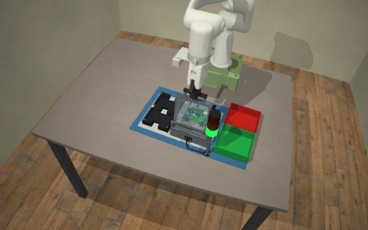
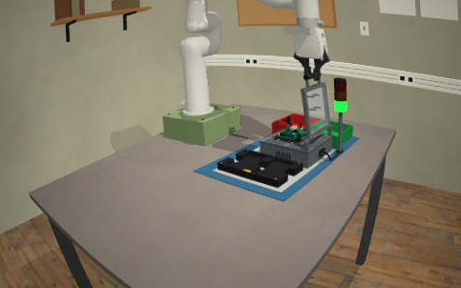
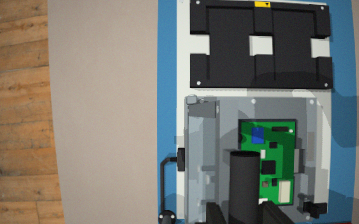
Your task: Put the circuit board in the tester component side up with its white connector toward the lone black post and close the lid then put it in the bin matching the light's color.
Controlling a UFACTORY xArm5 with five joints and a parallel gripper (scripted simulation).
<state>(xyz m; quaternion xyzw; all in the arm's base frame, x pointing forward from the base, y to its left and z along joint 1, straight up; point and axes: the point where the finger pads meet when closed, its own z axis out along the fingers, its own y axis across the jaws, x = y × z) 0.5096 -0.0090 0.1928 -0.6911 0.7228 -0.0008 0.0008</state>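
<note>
The green circuit board is 80 mm behind my hand and 200 mm below it. The rest, counted from my hand: green bin (20 mm behind, 200 mm to the left, 260 mm below); then clear lid (10 mm ahead, 90 mm below); then nest (70 mm behind, 10 mm to the left, 210 mm below).
</note>
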